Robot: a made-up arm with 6 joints.
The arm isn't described. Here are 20 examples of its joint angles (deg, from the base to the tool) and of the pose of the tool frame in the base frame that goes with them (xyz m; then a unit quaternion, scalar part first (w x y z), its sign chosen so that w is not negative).
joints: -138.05 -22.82 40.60 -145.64 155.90 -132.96
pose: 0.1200 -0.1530 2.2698 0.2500 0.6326 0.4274 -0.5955
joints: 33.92 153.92 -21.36 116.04 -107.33 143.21
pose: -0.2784 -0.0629 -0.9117 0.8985 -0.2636 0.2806 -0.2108
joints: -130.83 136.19 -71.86 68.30 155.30 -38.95
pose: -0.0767 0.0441 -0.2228 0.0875 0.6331 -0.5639 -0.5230
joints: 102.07 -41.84 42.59 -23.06 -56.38 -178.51
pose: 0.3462 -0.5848 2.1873 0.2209 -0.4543 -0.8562 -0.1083
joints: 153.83 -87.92 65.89 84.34 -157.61 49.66
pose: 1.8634 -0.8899 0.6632 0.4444 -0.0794 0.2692 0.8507
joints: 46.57 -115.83 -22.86 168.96 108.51 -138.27
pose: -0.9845 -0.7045 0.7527 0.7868 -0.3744 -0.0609 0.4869
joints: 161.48 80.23 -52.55 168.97 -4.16 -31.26
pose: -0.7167 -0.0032 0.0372 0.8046 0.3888 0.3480 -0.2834
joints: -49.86 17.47 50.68 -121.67 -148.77 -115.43
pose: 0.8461 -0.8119 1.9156 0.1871 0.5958 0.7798 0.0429
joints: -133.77 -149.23 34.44 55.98 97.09 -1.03
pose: 0.8981 1.1276 -0.8330 0.5571 0.6570 -0.0976 -0.4984
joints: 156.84 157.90 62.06 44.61 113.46 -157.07
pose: -0.4311 0.3664 -1.5047 0.1900 0.1413 -0.9631 -0.1284
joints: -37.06 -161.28 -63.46 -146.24 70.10 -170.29
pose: -0.1817 0.3821 0.1408 0.7777 -0.1682 -0.1587 -0.5846
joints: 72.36 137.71 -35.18 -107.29 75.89 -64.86
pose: -0.0734 -0.0003 -0.3190 0.9362 -0.1507 -0.0875 -0.3052
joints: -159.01 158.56 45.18 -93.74 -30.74 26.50
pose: 0.0944 0.0198 -1.3367 0.2544 -0.8195 0.3417 0.3834
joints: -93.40 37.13 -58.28 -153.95 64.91 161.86
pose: 0.1777 -0.5693 0.6295 0.0687 0.5674 0.7937 -0.2082
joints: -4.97 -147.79 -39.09 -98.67 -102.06 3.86
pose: -0.6903 0.0956 0.2852 0.6744 -0.2255 -0.0526 0.7011
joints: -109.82 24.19 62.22 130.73 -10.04 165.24
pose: -0.2085 -1.0308 2.2285 0.5641 0.0021 -0.6191 -0.5463
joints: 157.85 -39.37 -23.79 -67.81 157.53 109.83
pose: -0.0373 0.1110 1.4222 0.9969 0.0561 0.0539 -0.0143
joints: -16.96 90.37 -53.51 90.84 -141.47 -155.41
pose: 0.6666 -0.1997 -0.2184 0.5098 -0.6739 0.2069 -0.4932
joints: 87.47 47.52 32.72 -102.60 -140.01 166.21
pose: 0.0212 1.6407 0.8587 0.2069 -0.3583 0.5079 -0.7556
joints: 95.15 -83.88 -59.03 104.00 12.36 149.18
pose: -0.0060 -0.5670 1.1486 0.2483 0.5424 0.5483 0.5861
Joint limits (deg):
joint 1: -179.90..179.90
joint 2: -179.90..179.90
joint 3: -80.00..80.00
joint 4: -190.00..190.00
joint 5: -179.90..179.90
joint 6: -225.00..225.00
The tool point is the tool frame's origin. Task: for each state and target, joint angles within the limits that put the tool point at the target. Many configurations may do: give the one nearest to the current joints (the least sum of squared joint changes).
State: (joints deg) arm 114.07 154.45 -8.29 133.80 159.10 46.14
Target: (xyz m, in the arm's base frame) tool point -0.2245 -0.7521 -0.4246
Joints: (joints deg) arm 87.37 179.79 -33.28 143.85 159.10 46.14
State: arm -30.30 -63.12 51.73 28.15 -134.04 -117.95
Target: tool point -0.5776 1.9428 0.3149
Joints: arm -79.06 -102.83 60.11 32.35 -134.04 -117.95
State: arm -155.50 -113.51 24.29 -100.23 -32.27 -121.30
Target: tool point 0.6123 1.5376 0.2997
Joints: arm -111.13 -125.57 30.71 -94.09 -32.27 -121.30
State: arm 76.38 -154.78 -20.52 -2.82 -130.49 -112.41
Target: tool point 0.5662 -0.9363 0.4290
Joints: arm 108.81 -133.40 -29.38 -4.86 -130.49 -112.41
